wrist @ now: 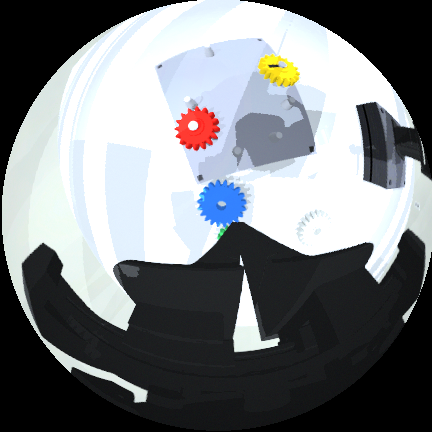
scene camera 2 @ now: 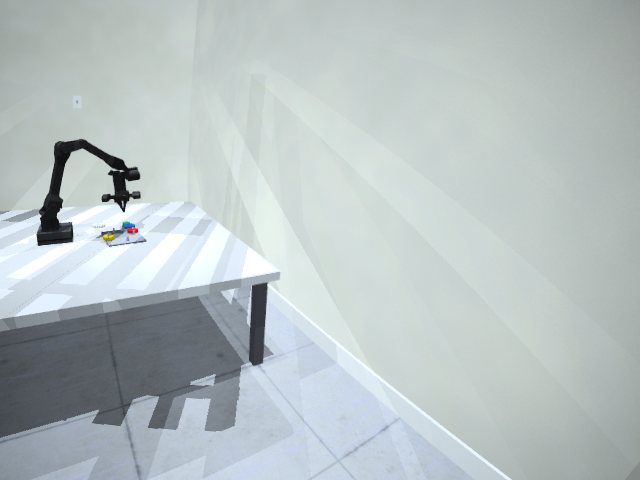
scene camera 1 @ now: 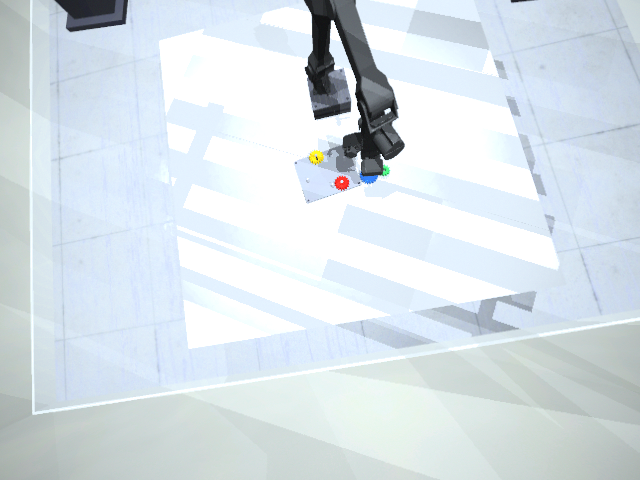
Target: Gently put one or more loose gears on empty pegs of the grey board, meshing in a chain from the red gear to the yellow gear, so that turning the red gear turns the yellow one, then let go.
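Pixels of known places: gripper, fingertip midpoint: (wrist: 236, 227) (scene camera 2: 123, 212) (scene camera 1: 368, 160); arm's base, link origin: (scene camera 2: 50, 229) (scene camera 1: 321, 86).
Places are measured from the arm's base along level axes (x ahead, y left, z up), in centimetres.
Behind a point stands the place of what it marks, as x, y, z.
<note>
My gripper (scene camera 2: 123, 210) @[31.7, 14.7, 3.1] (wrist: 236, 227) @[31.7, 14.7, 3.1] is shut with nothing between its fingers, raised above the blue and green gears. The blue gear (scene camera 1: 368, 179) @[35.4, 15.3, -3.9] (scene camera 2: 128, 225) @[33.6, 13.9, -3.7] (wrist: 222, 192) @[33.2, 13.8, -3.9] lies flat on the table just off the board's edge. The small green gear (scene camera 1: 386, 170) @[32.5, 21.8, -3.9] (wrist: 222, 233) lies beside it, mostly hidden by the fingertips in the wrist view. A white gear (wrist: 309, 226) @[19.8, 19.0, -4.1] (scene camera 2: 98, 225) @[18.4, 17.3, -4.1] lies apart on the table. The grey board (scene camera 1: 320, 187) @[36.9, -2.2, -4.8] (wrist: 197, 75) @[35.8, -2.4, -4.8] (scene camera 2: 122, 240) @[31.6, -6.3, -4.8] holds the red gear (scene camera 1: 341, 184) @[36.9, 5.6, -3.2] (scene camera 2: 132, 230) @[35.9, 3.8, -3.3] (wrist: 202, 135) @[35.1, 6.9, -3.3], the yellow gear (scene camera 1: 316, 157) @[26.1, -3.1, -2.9] (scene camera 2: 108, 237) @[25.5, -5.1, -3.4] (wrist: 282, 74) @[25.4, -1.7, -3.3] and several empty pegs.
The arm's dark base (scene camera 1: 330, 103) @[7.4, 3.0, 0.2] (scene camera 2: 55, 236) @[2.9, -4.4, -2.0] (wrist: 386, 145) @[8.2, 3.8, 0.2] stands on the table (scene camera 2: 206, 258) @[66.8, -32.9, -5.6] near the board's yellow-gear side. Bright light bands and shadows cross the table and board. The white gear has little contrast with the white surface.
</note>
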